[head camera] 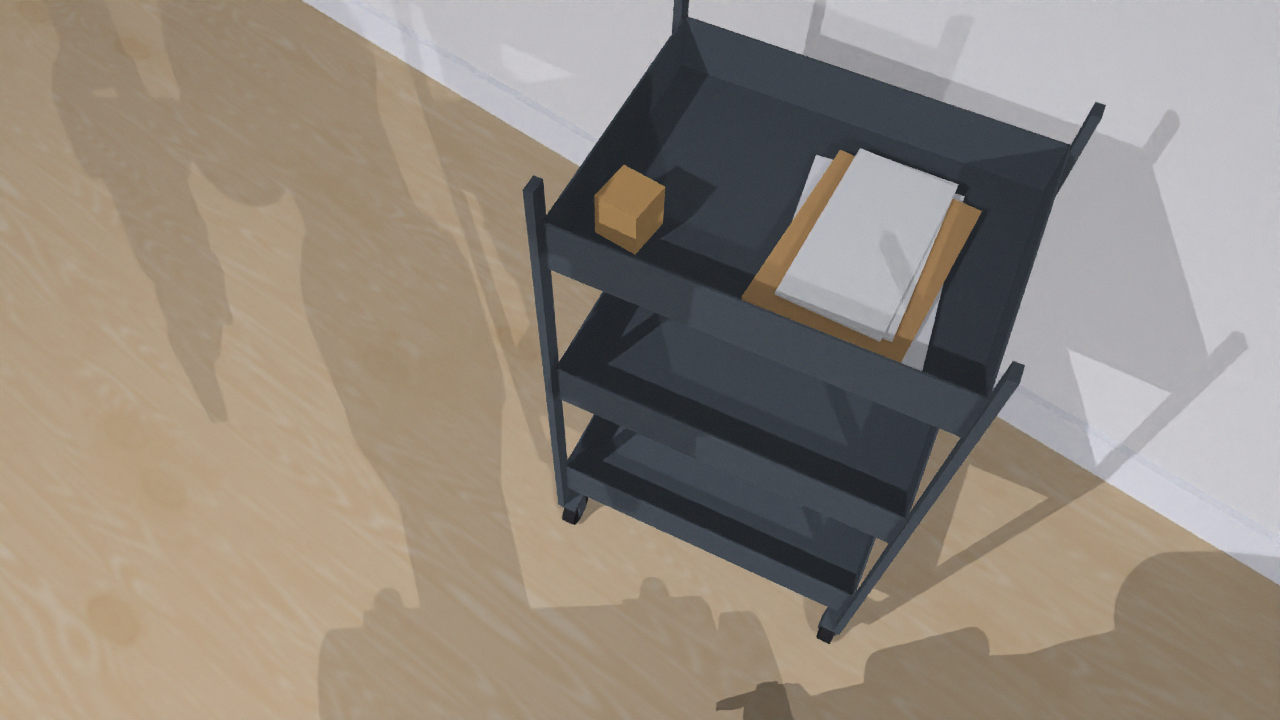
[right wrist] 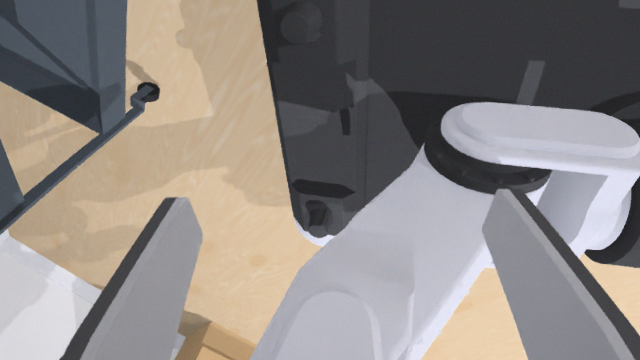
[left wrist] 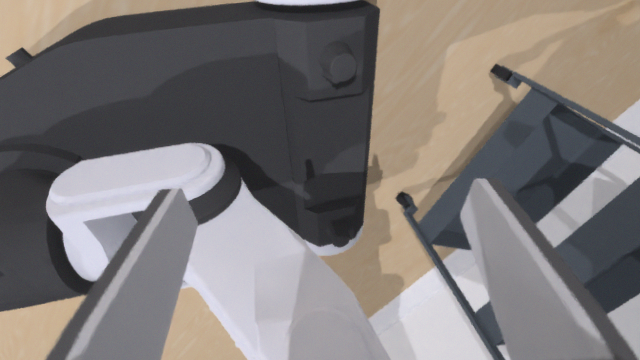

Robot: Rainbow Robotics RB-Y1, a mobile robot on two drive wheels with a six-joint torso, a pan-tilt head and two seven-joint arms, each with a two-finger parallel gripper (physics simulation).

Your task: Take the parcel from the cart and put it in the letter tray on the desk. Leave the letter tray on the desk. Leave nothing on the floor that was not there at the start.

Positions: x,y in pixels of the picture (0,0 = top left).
Labels:
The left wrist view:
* left gripper: 327,202
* dark cart: 543,150

